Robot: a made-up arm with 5 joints. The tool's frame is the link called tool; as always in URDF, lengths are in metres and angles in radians. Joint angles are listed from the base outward. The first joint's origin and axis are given. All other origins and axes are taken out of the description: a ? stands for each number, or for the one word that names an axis. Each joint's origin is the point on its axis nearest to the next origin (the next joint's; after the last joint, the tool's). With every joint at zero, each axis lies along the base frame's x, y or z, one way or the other. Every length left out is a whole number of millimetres.
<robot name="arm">
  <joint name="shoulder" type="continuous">
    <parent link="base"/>
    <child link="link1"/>
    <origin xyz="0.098 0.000 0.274" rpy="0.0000 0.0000 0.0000"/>
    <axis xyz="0 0 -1"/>
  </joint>
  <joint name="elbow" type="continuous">
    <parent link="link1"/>
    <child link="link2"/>
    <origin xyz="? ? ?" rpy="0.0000 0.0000 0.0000"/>
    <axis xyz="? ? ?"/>
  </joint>
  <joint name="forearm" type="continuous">
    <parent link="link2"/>
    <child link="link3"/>
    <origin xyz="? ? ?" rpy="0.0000 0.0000 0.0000"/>
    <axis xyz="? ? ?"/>
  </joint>
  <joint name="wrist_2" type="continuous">
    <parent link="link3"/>
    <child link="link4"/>
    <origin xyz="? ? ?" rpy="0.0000 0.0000 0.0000"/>
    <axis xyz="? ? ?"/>
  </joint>
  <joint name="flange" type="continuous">
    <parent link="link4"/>
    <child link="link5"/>
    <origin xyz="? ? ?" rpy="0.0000 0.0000 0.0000"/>
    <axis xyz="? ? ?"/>
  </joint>
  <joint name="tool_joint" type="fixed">
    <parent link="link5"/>
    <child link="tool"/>
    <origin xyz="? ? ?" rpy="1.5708 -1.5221 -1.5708"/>
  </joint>
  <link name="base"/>
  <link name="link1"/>
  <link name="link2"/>
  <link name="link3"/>
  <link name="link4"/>
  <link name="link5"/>
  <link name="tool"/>
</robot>
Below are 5 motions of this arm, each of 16 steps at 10 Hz.
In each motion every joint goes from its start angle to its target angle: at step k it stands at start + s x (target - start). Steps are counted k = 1, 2, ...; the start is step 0. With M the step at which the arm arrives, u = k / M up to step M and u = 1 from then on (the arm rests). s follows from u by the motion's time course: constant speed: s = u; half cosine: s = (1 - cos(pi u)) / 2; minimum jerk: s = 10 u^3 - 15 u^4 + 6 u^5.
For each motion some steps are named. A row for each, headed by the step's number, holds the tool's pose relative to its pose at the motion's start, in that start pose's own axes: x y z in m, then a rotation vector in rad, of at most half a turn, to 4 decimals.
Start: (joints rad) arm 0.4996 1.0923 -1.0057 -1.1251 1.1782
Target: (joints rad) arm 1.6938 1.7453 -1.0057 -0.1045 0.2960
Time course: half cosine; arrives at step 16
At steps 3, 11, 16:
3: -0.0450 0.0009 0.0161 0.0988 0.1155 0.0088
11: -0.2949 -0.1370 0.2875 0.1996 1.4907 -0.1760
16: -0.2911 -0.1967 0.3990 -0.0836 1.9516 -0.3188

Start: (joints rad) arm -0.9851 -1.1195 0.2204 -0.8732 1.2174
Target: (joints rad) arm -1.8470 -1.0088 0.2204 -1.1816 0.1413
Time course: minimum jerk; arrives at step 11
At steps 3, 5, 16:
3: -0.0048 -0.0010 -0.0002 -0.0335 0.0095 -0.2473
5: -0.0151 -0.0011 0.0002 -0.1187 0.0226 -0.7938
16: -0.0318 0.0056 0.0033 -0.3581 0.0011 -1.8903

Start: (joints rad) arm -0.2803 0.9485 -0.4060 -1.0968 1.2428
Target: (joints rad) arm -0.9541 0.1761 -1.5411 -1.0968 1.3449
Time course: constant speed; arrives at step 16
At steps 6, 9, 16:
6: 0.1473 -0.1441 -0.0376 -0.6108 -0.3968 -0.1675
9: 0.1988 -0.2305 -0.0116 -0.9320 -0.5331 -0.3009
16: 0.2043 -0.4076 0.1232 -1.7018 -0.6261 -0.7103

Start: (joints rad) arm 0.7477 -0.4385 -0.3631 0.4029 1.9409
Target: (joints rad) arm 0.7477 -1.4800 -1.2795 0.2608 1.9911
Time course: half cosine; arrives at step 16
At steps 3, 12, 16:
3: -0.0116 -0.0350 0.0292 -0.1678 0.0563 0.0042
12: -0.0314 -0.0944 0.4544 -1.6883 0.6026 0.0307
16: -0.0143 -0.0428 0.5288 -1.9753 0.7132 0.0302

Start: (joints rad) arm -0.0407 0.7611 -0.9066 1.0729 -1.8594
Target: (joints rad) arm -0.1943 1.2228 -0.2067 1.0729 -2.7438
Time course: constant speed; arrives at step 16
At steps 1, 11, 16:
1: 0.0003 -0.0117 -0.0143 -0.0698 -0.0208 -0.0474
11: 0.0206 -0.1583 -0.1059 -0.6612 -0.4606 -0.4700
16: 0.0418 -0.2363 -0.1126 -0.8462 -0.8217 -0.6198

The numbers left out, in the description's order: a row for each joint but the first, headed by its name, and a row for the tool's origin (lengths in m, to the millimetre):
elbow: xyz 0.027 0.007 0.000, axis 0 1 0
forearm: xyz 0.045 0.000 0.179, axis 0 1 0
wrist_2: xyz 0.145 0.000 0.006, axis 0 1 0
flange: xyz 0.077 0.000 0.000, axis -1 0 0
tool: xyz 0.000 0.000 0.000

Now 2 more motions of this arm.
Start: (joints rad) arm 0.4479 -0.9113 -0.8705 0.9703 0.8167
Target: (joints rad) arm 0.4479 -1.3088 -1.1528 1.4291 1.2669
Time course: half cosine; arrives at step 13
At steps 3, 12, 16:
3: 0.0067 -0.0065 0.0200 -0.0199 -0.0194 0.0566
12: 0.0247 -0.0238 0.1666 -0.1836 -0.1205 0.4419
16: 0.0245 -0.0237 0.1691 -0.1867 -0.1217 0.4484

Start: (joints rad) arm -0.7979 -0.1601 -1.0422 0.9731 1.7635
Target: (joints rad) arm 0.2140 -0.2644 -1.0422 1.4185 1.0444
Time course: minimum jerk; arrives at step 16
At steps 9, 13, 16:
9: -0.0851 0.0152 0.0439 0.1555 0.6367 -0.3498
13: -0.1117 0.0172 0.0846 0.1049 1.0189 -0.5596
16: -0.1141 0.0172 0.0910 0.0886 1.0752 -0.5899

